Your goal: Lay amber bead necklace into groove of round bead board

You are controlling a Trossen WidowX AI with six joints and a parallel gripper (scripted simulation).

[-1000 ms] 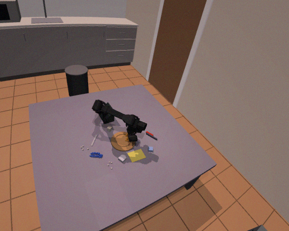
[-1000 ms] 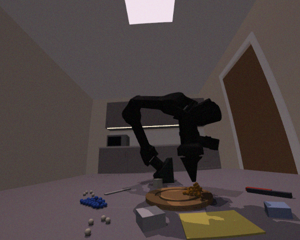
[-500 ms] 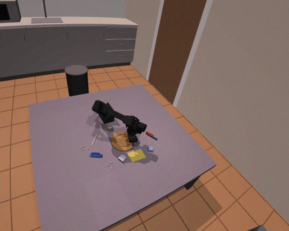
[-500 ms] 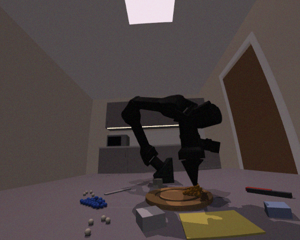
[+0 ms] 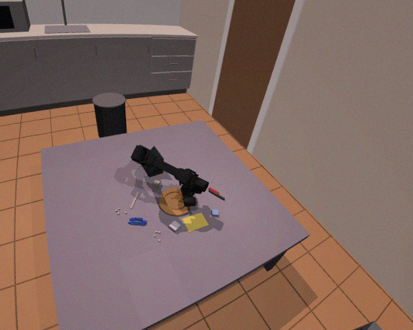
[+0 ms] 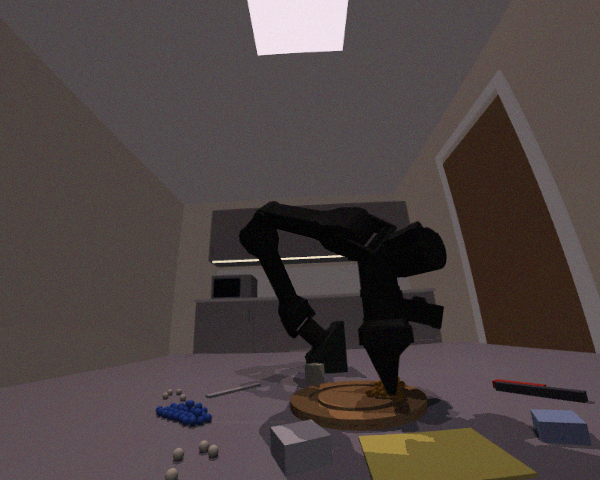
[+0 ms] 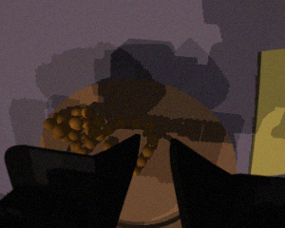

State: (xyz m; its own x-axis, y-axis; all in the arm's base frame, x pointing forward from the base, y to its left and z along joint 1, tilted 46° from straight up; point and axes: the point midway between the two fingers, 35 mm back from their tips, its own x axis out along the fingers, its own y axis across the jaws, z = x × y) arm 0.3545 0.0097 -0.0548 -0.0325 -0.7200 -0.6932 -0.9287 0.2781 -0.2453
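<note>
The round wooden bead board lies 40 mm to the right of my gripper tip, 40 mm behind it and 10 mm below it. Round my gripper tip: blue block: 140 mm ahead, 110 mm to the left, 10 mm below; then grey block: 140 mm to the right, 110 mm ahead, 10 mm below; then yellow pad: 130 mm ahead, 20 mm to the right, 20 mm below.
</note>
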